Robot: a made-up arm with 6 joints.
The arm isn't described. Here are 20 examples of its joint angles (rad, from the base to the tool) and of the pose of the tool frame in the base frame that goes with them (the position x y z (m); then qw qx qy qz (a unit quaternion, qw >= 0)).
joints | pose
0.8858 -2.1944 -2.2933 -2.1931 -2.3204 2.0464 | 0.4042 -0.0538 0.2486 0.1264 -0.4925 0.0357 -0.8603
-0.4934 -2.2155 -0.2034 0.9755 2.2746 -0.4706 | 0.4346 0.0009 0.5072 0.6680 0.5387 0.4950 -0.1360
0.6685 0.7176 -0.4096 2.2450 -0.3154 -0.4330 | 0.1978 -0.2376 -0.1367 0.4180 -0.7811 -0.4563 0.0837
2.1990 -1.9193 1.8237 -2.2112 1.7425 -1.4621 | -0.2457 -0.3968 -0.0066 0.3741 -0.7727 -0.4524 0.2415
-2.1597 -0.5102 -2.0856 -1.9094 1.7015 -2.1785 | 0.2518 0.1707 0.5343 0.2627 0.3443 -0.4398 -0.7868
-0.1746 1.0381 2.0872 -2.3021 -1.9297 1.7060 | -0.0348 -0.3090 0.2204 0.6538 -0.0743 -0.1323 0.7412
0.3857 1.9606 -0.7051 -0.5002 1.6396 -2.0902 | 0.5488 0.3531 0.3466 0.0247 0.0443 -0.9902 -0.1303
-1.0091 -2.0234 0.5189 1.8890 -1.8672 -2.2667 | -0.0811 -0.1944 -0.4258 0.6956 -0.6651 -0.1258 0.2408
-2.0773 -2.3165 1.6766 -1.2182 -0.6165 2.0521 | -0.3456 -0.2485 -0.0844 0.0243 0.9947 -0.0990 -0.0145
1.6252 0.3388 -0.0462 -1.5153 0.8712 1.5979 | 0.3011 0.2390 0.1337 0.3281 -0.0958 -0.9303 0.1331
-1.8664 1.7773 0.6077 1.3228 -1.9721 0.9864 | -0.0381 0.4140 -0.1337 0.7448 -0.3632 0.4862 -0.2773
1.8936 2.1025 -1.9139 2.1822 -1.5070 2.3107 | -0.4382 -0.0177 0.6241 0.8872 -0.1007 0.3792 0.2427
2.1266 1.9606 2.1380 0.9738 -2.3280 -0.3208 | -0.5317 -0.4743 0.1586 0.2370 0.8447 -0.1144 0.4661
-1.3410 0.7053 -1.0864 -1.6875 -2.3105 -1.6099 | -0.0127 -0.2464 -0.4286 0.2540 -0.6853 0.1620 -0.6630
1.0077 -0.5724 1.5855 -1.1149 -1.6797 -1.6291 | -0.2461 0.0526 0.0438 0.2828 -0.7731 0.4059 -0.3969
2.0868 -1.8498 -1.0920 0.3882 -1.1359 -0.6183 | -0.2467 -0.1820 0.8371 0.2982 0.8590 -0.0001 -0.4162
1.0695 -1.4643 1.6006 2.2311 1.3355 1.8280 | -0.0038 0.4797 0.4570 0.2971 -0.4201 0.8336 -0.2012
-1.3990 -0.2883 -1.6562 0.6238 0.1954 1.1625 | 0.2934 0.0618 0.3597 0.0800 0.0676 0.7245 0.6812
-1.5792 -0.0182 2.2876 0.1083 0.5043 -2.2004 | -0.2114 -0.2721 0.2205 0.5410 0.7462 0.0493 0.3849
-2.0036 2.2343 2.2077 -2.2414 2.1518 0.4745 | 0.3298 -0.0469 0.2555 0.1057 0.0093 0.7004 0.7058
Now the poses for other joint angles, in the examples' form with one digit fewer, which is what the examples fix.
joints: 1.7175 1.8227 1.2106 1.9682 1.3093 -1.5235
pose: -0.031 -0.273 -0.099 0.462 -0.559 -0.587 0.360
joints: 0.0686 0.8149 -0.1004 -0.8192 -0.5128 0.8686
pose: -0.146 0.181 0.247 0.951 -0.132 0.173 0.221
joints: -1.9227 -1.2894 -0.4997 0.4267 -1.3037 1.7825
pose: -0.368 0.386 0.006 0.678 0.520 -0.512 -0.086
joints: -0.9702 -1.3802 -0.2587 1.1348 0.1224 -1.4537
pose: 0.560 0.352 -0.193 0.640 -0.076 0.384 -0.661
